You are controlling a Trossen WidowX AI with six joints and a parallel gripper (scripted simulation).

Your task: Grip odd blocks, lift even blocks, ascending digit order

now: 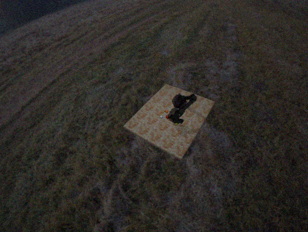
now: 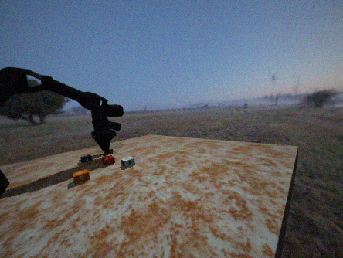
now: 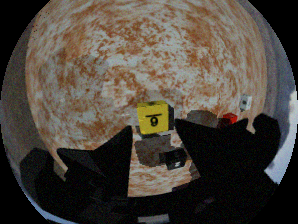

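Now: the yellow block 1 cm ahead of my gripper tip. The rest, counted from my gripper tip: red block 15 cm to the right, 5 cm behind; then white block 23 cm to the right, 3 cm behind; then dark block 8 cm behind, 2 cm to the right.
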